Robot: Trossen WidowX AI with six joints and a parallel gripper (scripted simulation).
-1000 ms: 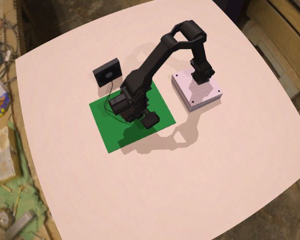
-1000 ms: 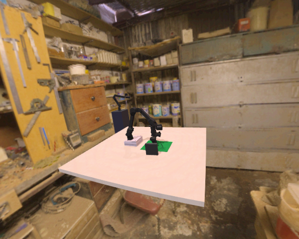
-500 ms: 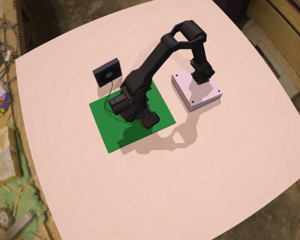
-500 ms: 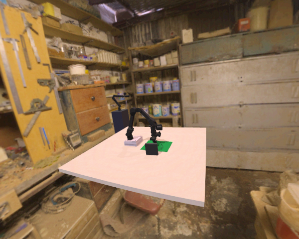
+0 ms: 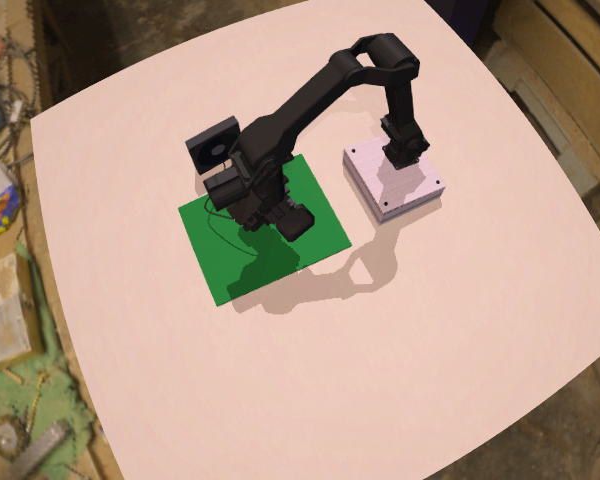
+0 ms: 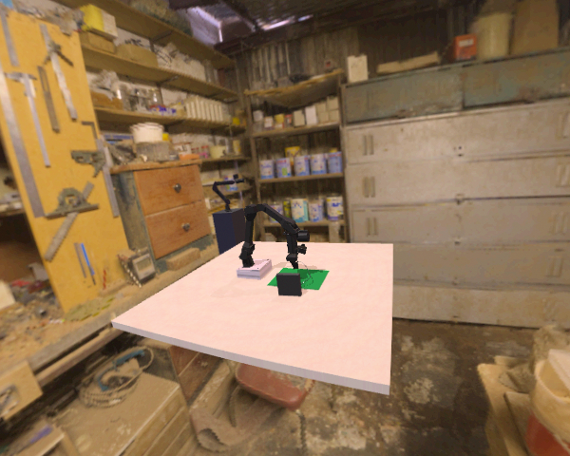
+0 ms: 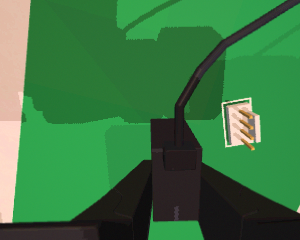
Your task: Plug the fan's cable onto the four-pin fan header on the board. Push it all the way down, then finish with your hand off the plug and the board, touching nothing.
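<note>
My gripper tip is now 6 cm to the left of the white four-pin header, 6 cm above it and 2 cm short of it. The rest, counted from my gripper tip: dark plug (1 cm ahead, 1 cm above); green board (8 cm below, 3 cm ahead, 1 cm to the right); black fan (20 cm to the right, 5 cm ahead, 1 cm below).
</note>
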